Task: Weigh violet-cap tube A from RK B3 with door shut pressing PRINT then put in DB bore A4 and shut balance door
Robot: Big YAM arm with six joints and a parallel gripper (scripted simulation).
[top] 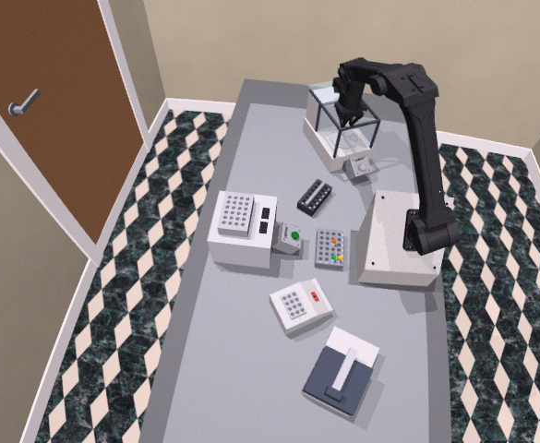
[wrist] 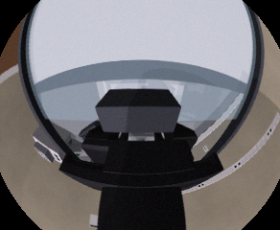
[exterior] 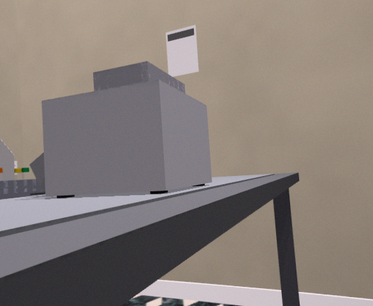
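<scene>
My gripper is now 80 mm to the left of the balance door, 70 mm below it and 40 mm short of it. From my hand the other things lie so: tube rack RK: 450 mm to the left, 130 mm below, 60 mm ahead; black magnet block MG: 250 mm to the left, 120 mm below, 110 mm ahead; white PRINT key: 140 mm to the left, 70 mm below, 60 mm behind.
</scene>
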